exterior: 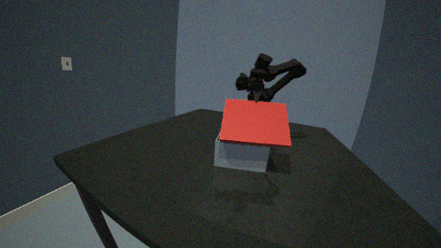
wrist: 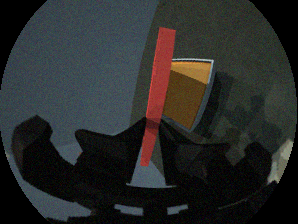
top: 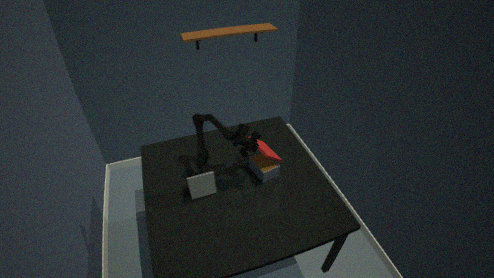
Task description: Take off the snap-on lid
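My gripper tip is now 60 mm short of the lid, 10 mm to the right of it and 50 mm above it. Round my gripper tip: storage box (40 mm ahead, 30 mm to the right, 180 mm below).
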